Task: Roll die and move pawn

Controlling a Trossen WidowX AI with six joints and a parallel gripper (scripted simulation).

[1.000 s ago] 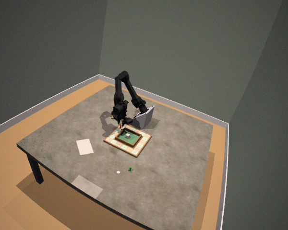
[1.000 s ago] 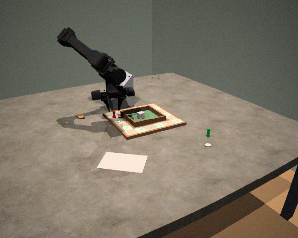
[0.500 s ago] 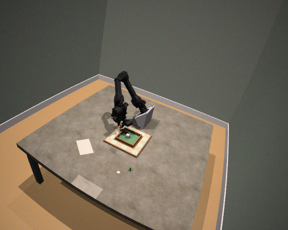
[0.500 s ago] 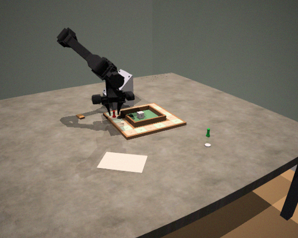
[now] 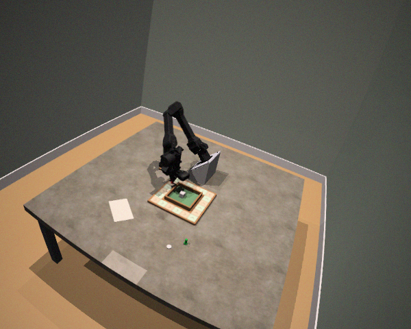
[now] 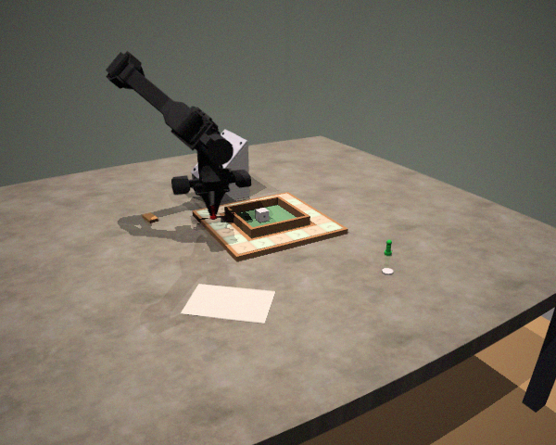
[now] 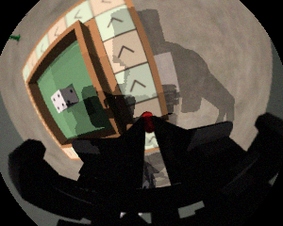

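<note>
My gripper tip is 100 mm to the right of the white die and 60 mm short of it. The rest, counted from my gripper tip: red pawn 10 mm above; then green dice tray 110 mm to the left, 60 mm ahead, 20 mm below; then small brown block 140 mm to the right, 100 mm behind, 20 mm below.
</note>
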